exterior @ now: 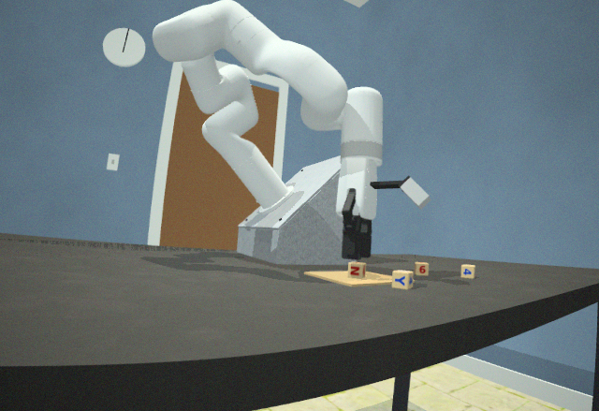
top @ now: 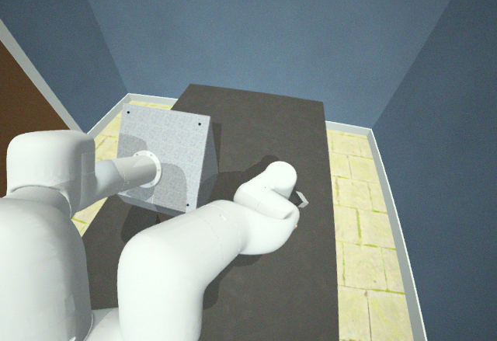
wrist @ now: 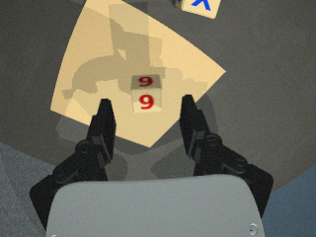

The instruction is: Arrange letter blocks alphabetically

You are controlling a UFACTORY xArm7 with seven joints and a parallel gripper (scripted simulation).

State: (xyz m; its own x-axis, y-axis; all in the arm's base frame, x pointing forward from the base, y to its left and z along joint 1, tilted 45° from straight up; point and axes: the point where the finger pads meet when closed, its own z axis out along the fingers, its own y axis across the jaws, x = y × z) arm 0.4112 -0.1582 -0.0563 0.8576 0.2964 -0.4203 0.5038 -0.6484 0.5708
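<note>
My hand is 10 mm past the tan mat, 20 mm to the right of it and 50 mm above it. The rest, counted from my hand: block 80 mm ahead, 240 mm to the left, 40 mm below.
</note>
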